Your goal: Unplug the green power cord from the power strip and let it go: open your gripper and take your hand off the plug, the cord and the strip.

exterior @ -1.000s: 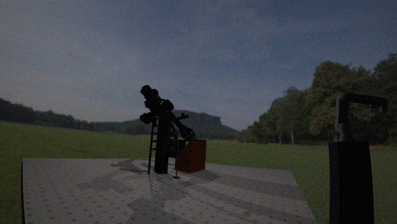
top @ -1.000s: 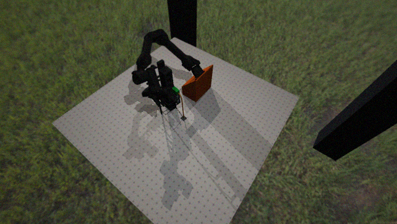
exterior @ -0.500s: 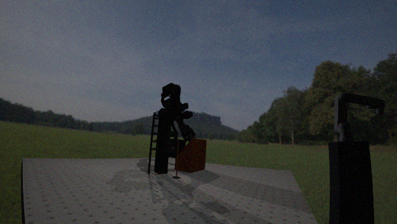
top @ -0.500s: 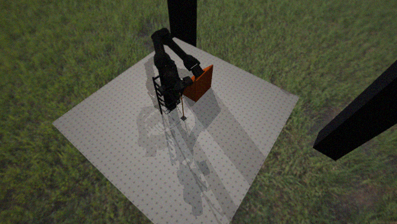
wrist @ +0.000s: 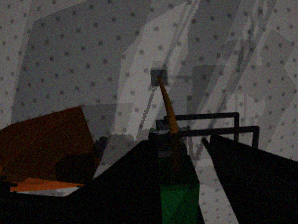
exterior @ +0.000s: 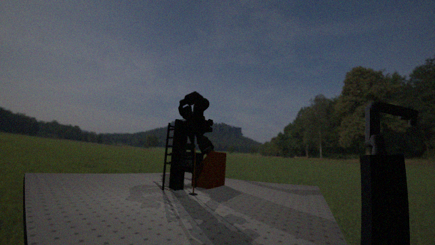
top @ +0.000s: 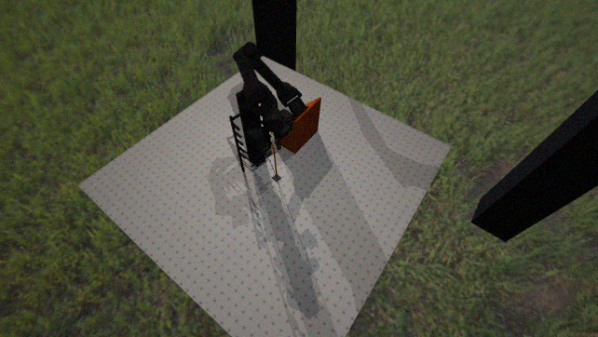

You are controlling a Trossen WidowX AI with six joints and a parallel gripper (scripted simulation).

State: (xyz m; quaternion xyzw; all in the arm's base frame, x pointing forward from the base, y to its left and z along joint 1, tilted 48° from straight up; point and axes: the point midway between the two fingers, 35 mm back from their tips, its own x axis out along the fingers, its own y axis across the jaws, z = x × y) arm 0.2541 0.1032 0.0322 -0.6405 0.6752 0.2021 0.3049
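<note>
Right now the green plug is 70 mm to the right of my gripper tip, 10 mm below it and 10 mm behind it.
</note>
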